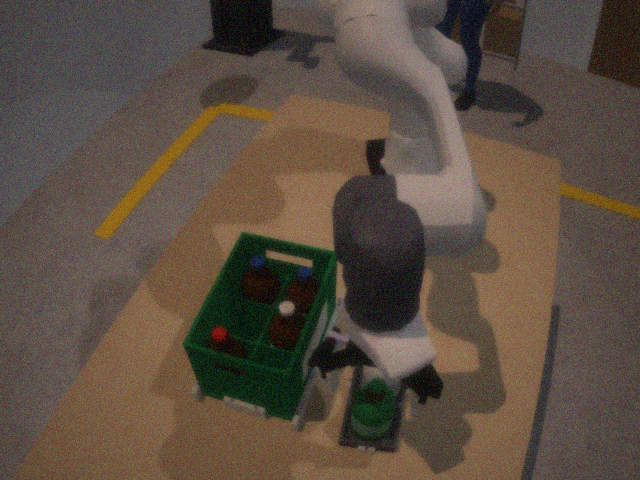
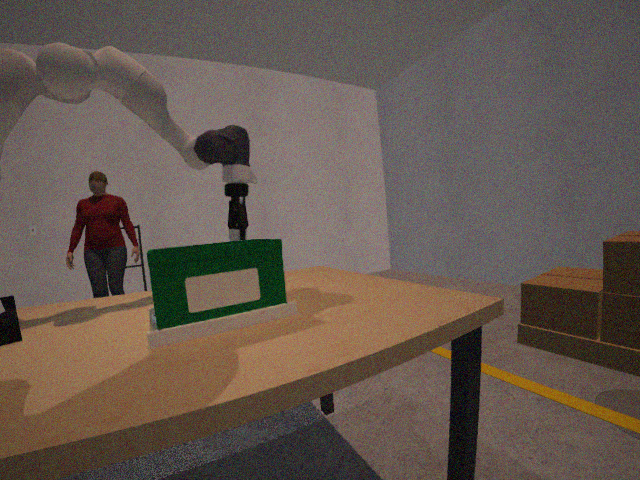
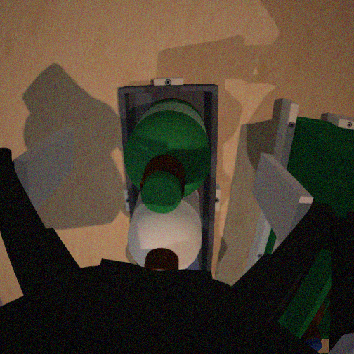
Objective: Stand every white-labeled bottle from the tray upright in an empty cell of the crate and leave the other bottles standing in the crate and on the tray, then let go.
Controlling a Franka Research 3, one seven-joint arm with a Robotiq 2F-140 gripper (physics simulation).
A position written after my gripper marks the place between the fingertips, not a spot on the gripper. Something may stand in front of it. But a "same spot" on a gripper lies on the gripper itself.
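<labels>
Red-capped bottle: out of frame in image 3, shows in image 1 (pixel 221 341). My gripper: shows in image 1, in image 2 and in image 3 (pixel 164 160). On my gripper, (image 2: pixel 237 219) and (image 1: pixel 335 352) are the same spot. Green bottle: shows in image 1 and in image 3. On the green bottle, (image 3: pixel 167 156) and (image 1: pixel 372 400) are the same spot.
</labels>
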